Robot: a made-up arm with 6 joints.
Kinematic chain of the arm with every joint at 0, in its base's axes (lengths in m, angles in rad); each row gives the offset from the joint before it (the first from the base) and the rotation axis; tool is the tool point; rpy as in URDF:
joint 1: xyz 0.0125 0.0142 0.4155 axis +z
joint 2: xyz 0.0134 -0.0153 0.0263 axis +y
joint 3: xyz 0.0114 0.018 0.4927 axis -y
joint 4: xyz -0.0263 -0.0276 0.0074 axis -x
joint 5: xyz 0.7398 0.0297 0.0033 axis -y
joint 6: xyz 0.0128 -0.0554 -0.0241 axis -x
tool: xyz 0.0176 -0.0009 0.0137 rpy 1.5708 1.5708 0
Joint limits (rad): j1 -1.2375..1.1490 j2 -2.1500..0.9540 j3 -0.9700..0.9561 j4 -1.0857..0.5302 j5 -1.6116..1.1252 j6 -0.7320..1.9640
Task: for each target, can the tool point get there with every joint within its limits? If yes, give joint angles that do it. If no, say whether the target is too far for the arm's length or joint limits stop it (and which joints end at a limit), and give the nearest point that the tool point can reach.
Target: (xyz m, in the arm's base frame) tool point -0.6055 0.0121 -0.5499
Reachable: no: joint limits stop it (at a limit: joint 1, joint 2, joint 3, joint 6) | nearest point 0.0077 -0.1584 0.0183 | short by 0.853 m
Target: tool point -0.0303 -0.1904 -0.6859
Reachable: no: joint limits stop it (at a limit: joint 1, joint 2, joint 6) | nearest point 0.0722 -0.2755 -0.0267 | short by 0.673 m
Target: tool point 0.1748 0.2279 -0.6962
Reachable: no: joint limits stop it (at a limit: joint 2, joint 4, joint 6) | nearest point 0.2189 0.2860 -0.0334 | short by 0.667 m
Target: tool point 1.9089 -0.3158 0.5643
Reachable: no: too far | nearest point 1.1690 -0.1870 0.6409 | short by 0.755 m
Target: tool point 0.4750 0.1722 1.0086
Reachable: yes | joints 0.4523 -0.5128 -0.3008 0.0880 -1.1295 -0.4638
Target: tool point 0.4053 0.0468 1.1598
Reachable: yes | joints 0.2386 -0.5876 -0.1248 0.1628 -1.3975 -0.4116
